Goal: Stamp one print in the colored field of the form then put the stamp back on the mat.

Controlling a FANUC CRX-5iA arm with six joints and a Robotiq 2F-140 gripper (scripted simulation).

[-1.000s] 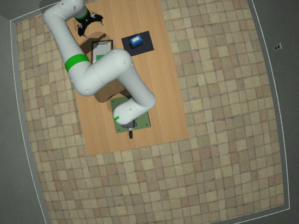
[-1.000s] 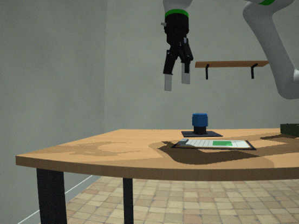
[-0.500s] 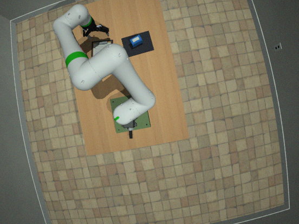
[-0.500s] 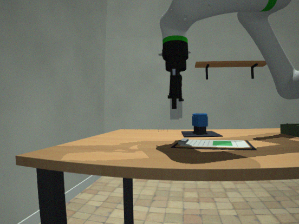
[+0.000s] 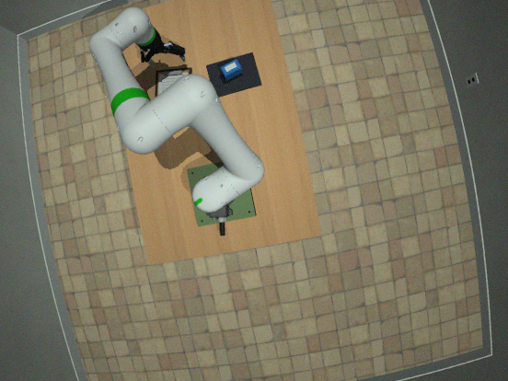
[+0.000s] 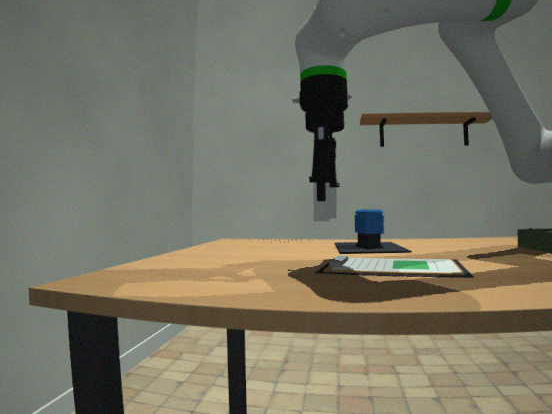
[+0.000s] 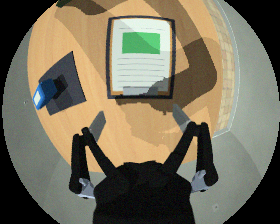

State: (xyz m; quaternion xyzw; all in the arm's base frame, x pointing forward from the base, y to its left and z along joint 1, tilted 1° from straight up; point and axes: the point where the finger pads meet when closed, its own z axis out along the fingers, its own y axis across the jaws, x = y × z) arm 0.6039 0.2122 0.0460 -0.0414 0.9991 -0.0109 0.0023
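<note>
Right now my hand is 29 cm to the left of the blue stamp, 6 cm past it and 4 cm above it. The rest, counted from my hand: form: 11 cm behind, 9 cm below, 1 cm to the left; dark mat: 29 cm to the right, 9 cm below, 6 cm behind.
</note>
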